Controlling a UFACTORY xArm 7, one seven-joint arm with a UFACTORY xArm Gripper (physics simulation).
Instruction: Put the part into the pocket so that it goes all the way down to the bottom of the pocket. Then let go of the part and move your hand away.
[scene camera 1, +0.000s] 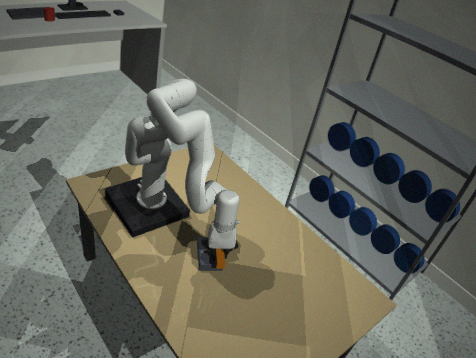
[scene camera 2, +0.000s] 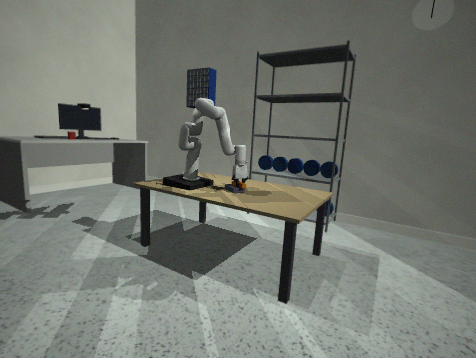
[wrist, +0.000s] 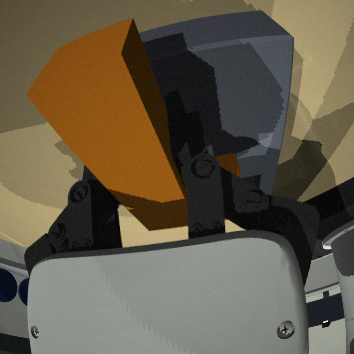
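Where they show: gripper, between the fingertips: (scene camera 1: 218, 258); arm's base, origin of its link: (scene camera 1: 151, 198) (scene camera 2: 191, 178) (wrist: 350, 229).
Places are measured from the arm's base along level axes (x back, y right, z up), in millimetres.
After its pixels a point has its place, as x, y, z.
The orange part (scene camera 1: 220, 259) @(-431, 27, 19) (scene camera 2: 242, 185) @(-435, 45, 8) (wrist: 100, 115) @(-432, 28, 19) is held in my gripper (scene camera 1: 222, 249) (scene camera 2: 239, 182) @(-402, -3, -25) (wrist: 144, 118) @(-402, -3, -25), which is shut on it. A smaller orange piece of it shows beyond the right finger in the wrist view. The slate-grey block with the pocket (scene camera 1: 202, 261) @(-380, 64, -11) (scene camera 2: 232, 189) @(-374, 73, -23) (wrist: 250, 25) @(-393, 70, -25) sits on the table. The part is at one side of the block and stands up above its rim. In the wrist view it covers the block's left side. The pocket is mostly hidden by the part, the fingers and dark shadow, so I cannot tell how deep the part sits.
The wooden table (scene camera 1: 320, 280) @(-730, -251, -47) (scene camera 2: 280, 205) @(-740, 208, -47) carries the arm's black base plate (scene camera 1: 172, 220) @(-131, -8, -32) (scene camera 2: 172, 183) @(67, 144, -23), set back from the block. A shelf rack (scene camera 1: 320, 107) (scene camera 2: 255, 100) with blue discs stands beyond the table. A grey desk (scene camera 1: 135, 30) (scene camera 2: 50, 145) stands further back.
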